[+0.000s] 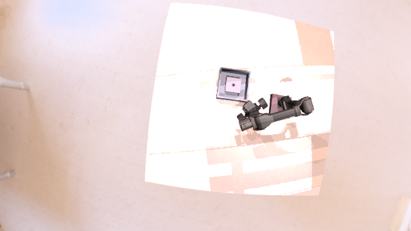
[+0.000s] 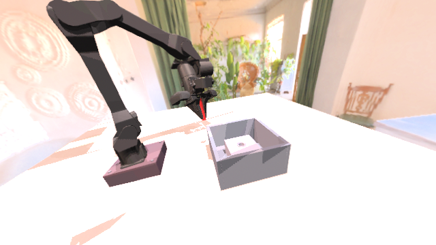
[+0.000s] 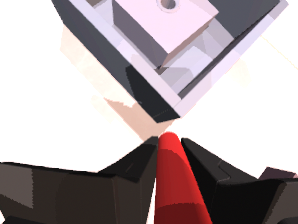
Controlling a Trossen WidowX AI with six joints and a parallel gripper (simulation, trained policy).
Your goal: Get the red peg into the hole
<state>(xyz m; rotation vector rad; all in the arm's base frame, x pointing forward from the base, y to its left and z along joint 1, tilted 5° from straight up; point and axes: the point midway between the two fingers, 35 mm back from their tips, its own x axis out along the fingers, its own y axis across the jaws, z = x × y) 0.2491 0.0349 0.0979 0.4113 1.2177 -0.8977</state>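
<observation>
Now: the grey box 13 cm to the right of my gripper tip, 9 cm below it and 8 cm ahead of it. Also, from my gripper tip: red peg 3 cm above, 1 cm to the left.
</observation>
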